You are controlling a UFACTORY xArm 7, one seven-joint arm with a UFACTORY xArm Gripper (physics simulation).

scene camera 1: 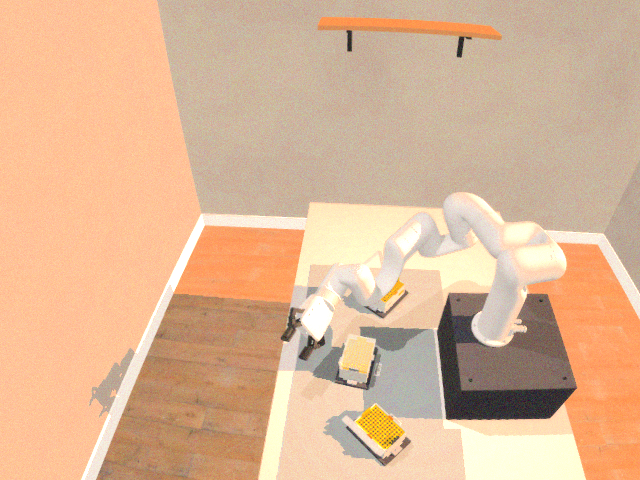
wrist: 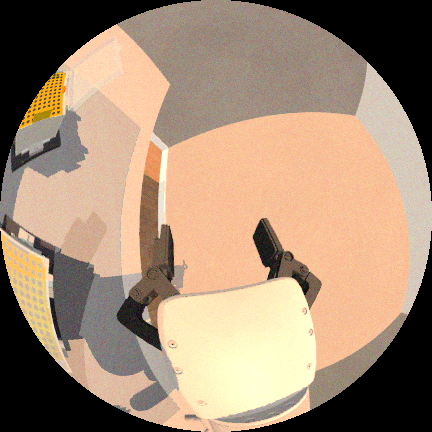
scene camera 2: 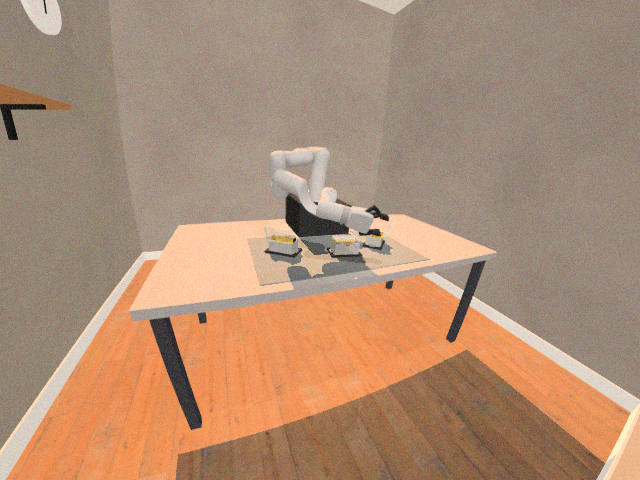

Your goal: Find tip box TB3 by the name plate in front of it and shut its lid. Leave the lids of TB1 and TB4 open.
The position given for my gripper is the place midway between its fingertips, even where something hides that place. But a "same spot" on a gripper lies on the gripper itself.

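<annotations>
Gripper, mine: visible in scene camera 2 (pixel 384 226). Scene camera 1 and wrist view show my gripper too, same spot on it at (scene camera 1: pixel 316 345) and (wrist: pixel 156 281).
</annotations>
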